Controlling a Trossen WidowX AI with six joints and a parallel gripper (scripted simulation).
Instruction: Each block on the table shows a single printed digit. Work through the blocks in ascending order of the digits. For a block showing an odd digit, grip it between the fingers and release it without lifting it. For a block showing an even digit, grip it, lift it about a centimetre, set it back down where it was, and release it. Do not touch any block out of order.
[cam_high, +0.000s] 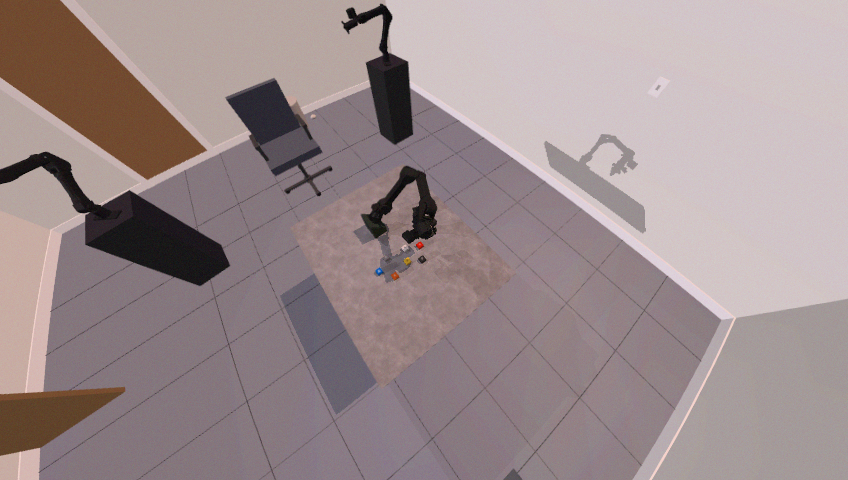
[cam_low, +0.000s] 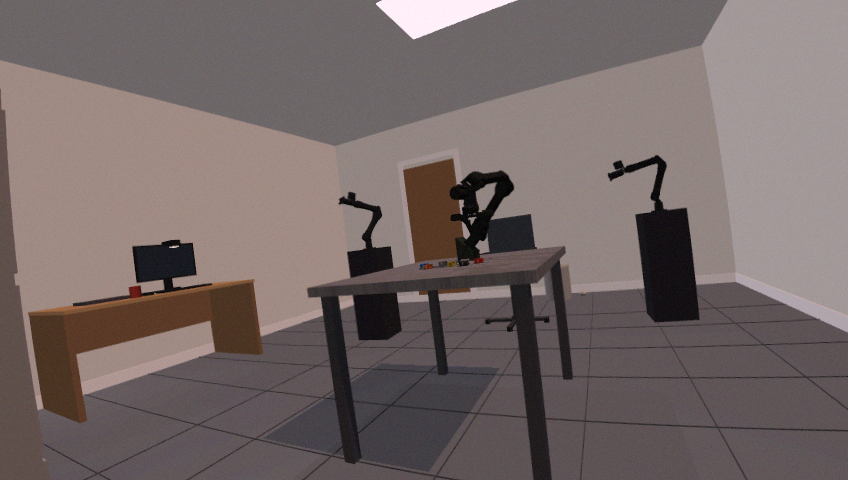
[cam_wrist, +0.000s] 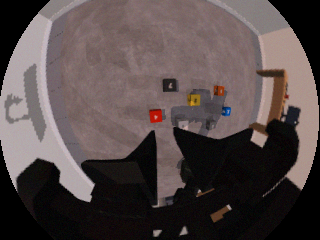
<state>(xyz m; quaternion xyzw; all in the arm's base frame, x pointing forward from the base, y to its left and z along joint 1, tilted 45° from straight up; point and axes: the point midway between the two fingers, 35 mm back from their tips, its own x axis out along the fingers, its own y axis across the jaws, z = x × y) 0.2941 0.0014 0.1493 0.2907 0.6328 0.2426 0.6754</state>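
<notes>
Right now the red block is 12 cm below my gripper tip and 1 cm behind it. From my gripper tip the other things lie so: yellow block (12 cm to the right, 12 cm below, 2 cm ahead); orange block (22 cm to the right, 12 cm below, 4 cm ahead); dark grey block (12 cm below, 6 cm ahead, 5 cm to the right).
</notes>
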